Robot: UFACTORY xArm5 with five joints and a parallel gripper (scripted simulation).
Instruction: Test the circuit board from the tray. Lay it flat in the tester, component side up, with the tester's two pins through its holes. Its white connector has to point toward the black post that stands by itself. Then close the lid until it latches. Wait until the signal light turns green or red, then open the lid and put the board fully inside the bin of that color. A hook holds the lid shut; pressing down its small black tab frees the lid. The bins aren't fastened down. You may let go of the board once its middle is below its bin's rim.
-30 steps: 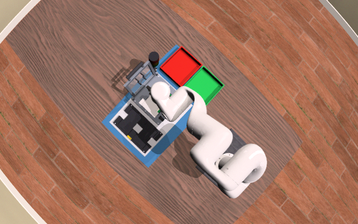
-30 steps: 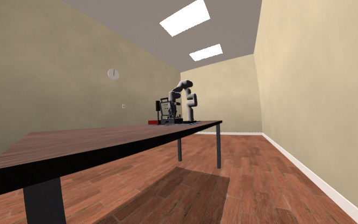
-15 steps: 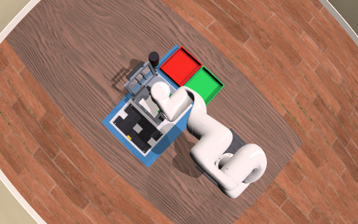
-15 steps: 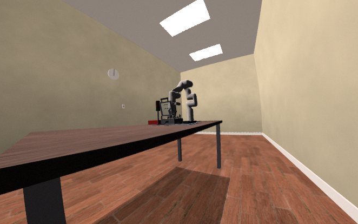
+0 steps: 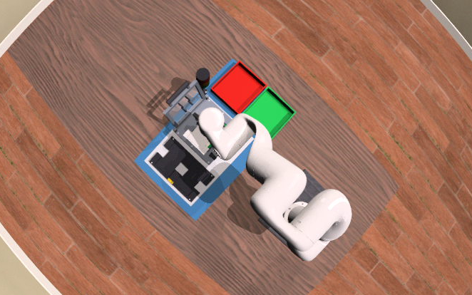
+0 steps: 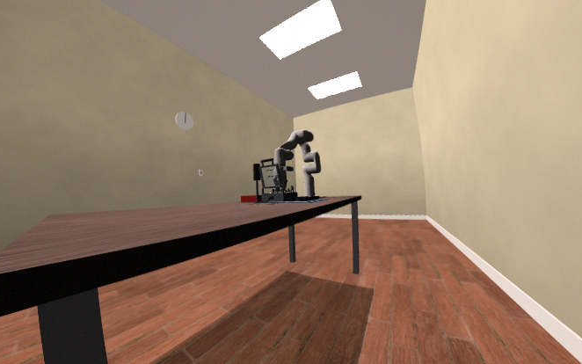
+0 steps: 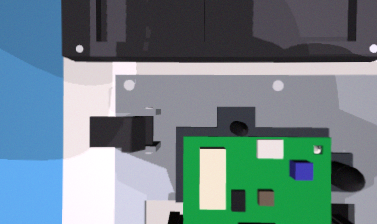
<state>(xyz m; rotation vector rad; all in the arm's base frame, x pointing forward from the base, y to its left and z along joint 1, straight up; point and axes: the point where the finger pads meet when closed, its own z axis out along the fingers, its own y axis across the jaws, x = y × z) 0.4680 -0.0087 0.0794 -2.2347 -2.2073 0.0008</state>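
Now: the green circuit board right at my hand. From my hand the other things lie so: green bin (11 cm behind, 20 cm to the right, 7 cm below); tester lid (12 cm ahead, 10 cm above); red bin (4 cm ahead, 20 cm to the right, 7 cm below).
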